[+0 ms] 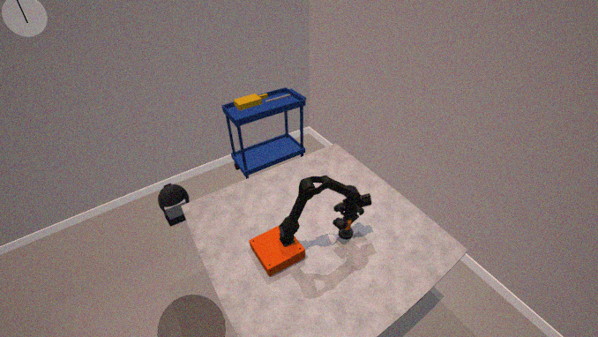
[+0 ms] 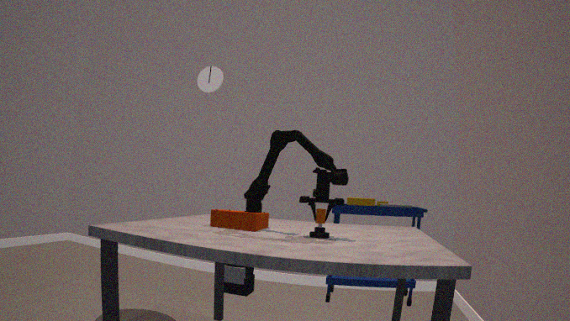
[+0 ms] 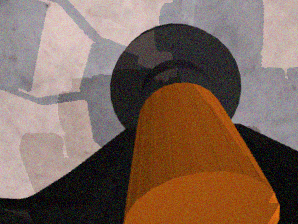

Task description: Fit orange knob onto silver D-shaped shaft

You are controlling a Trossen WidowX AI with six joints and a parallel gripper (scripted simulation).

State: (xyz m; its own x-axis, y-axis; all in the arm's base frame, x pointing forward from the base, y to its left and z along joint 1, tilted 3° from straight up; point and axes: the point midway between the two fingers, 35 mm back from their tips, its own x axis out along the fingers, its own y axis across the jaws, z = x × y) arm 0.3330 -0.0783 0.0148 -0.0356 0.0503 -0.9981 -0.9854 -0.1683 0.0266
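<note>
Right now my gripper tip is 3 cm below the orange knob. The rest, counted from my gripper tip: pedestal (4 cm below).
</note>
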